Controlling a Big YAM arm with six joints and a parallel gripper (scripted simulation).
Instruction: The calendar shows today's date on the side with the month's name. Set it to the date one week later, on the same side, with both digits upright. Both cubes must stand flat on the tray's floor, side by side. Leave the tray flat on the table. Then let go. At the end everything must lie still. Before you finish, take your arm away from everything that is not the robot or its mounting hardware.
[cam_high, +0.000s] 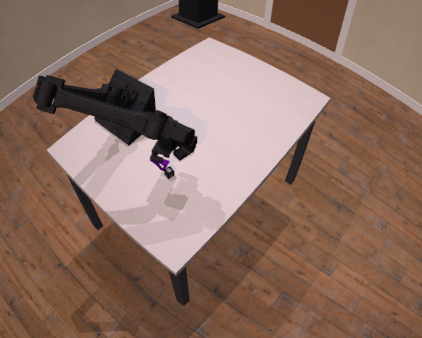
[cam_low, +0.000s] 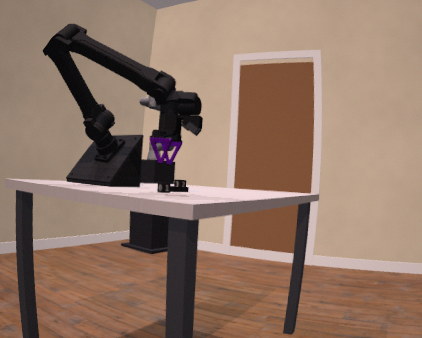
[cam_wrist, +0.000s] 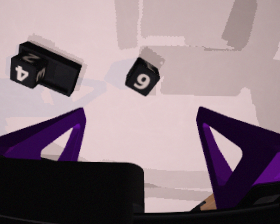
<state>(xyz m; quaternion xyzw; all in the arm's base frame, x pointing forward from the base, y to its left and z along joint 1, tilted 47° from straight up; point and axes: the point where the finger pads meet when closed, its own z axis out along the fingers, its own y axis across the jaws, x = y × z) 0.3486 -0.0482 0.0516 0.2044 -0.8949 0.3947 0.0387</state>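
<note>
Now: hand 80 mm above the black date cube. From my hand the other things lie so: black tray (110 mm to the left, 90 mm below, 40 mm behind).
</note>
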